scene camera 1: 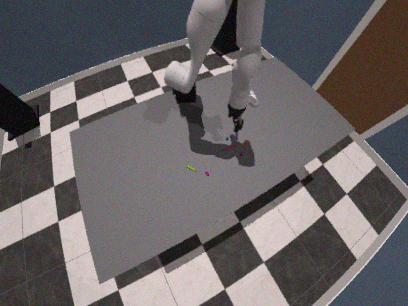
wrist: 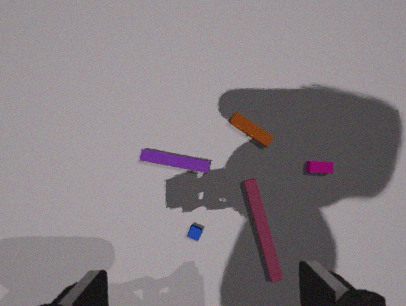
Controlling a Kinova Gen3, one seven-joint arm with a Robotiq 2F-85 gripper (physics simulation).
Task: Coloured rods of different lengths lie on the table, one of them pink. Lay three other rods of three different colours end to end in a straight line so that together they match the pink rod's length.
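Frame: origin at the arm's base, x ahead, y left, z up, level; metres.
Where they show: gripper, fingertip midpoint: (scene camera 1: 232, 123) (wrist: 204, 287).
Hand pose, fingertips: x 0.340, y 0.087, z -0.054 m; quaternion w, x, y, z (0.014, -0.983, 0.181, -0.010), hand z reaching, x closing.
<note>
Things, the pixels of their top centre, and the offset from my fingertips. Level surfaces: height alone.
- pink rod, top centre: (wrist: 263, 230) (scene camera 1: 230, 147) dx +0.051, dy -0.024, dz -0.142 m
- purple rod, top centre: (wrist: 174, 160) (scene camera 1: 236, 134) dx +0.003, dy +0.062, dz -0.142 m
- shorter orange rod, top centre: (wrist: 251, 129) (scene camera 1: 244, 143) dx +0.076, dy +0.061, dz -0.142 m
- short magenta rod, top centre: (wrist: 321, 167) (scene camera 1: 241, 153) dx +0.119, dy +0.006, dz -0.142 m
- tiny blue block, top centre: (wrist: 194, 233) (scene camera 1: 227, 138) dx -0.005, dy -0.002, dz -0.142 m
- lime rod, top centre: (scene camera 1: 191, 168) dx +0.045, dy -0.271, dz -0.142 m
- second magenta rod, top centre: (scene camera 1: 207, 173) dx +0.112, dy -0.216, dz -0.142 m
- large grey table top, surface height: dz -0.152 m
The pink rod (scene camera 1: 229, 148) (wrist: 263, 230) is the longest and lies in the arm's shadow. A purple rod (scene camera 1: 237, 135) (wrist: 175, 160), a shorter orange rod (scene camera 1: 245, 144) (wrist: 251, 130), a short magenta rod (scene camera 1: 241, 154) (wrist: 320, 167) and a tiny blue block (scene camera 1: 227, 138) (wrist: 195, 232) lie apart around it at different angles. A lime rod (scene camera 1: 191, 168) and a second magenta rod (scene camera 1: 207, 173) lie farther off in the scene view. My gripper (scene camera 1: 239, 128) (wrist: 204, 287) is open and empty above the table, near the purple, blue and pink pieces.
All the rods lie on a large grey table top (scene camera 1: 135, 200) (wrist: 75, 75). Its front edge runs above the checkered floor (scene camera 1: 290, 215). The arm reaches in from the back, and its shadow falls over the pink, orange and nearer magenta rods. A brown panel (scene camera 1: 367, 70) stands at the right.
</note>
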